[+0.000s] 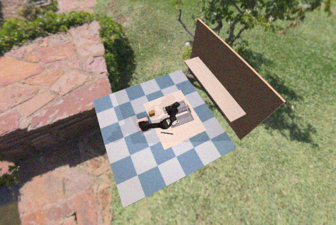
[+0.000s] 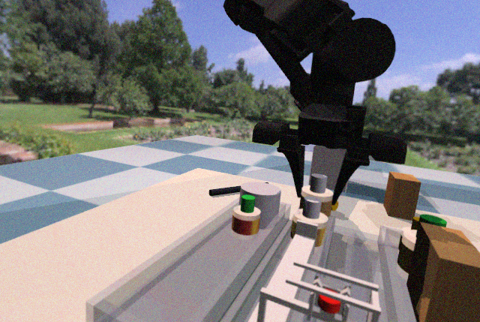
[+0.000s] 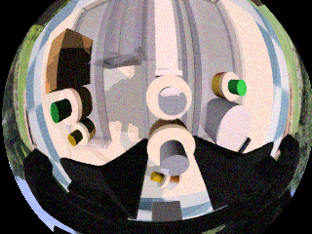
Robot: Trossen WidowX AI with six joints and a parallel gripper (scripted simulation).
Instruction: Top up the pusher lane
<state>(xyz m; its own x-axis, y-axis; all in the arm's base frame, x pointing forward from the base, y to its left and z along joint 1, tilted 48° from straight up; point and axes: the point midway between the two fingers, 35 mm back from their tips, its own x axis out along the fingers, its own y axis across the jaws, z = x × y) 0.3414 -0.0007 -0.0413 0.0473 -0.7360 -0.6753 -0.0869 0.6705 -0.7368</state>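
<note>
The grey cylinder lies 80 mm to the right of my gripper tip, 20 mm below it and 10 mm ahead of it. Round my gripper tip: black rod: 160 mm to the right, 90 mm behind, 40 mm below.
</note>
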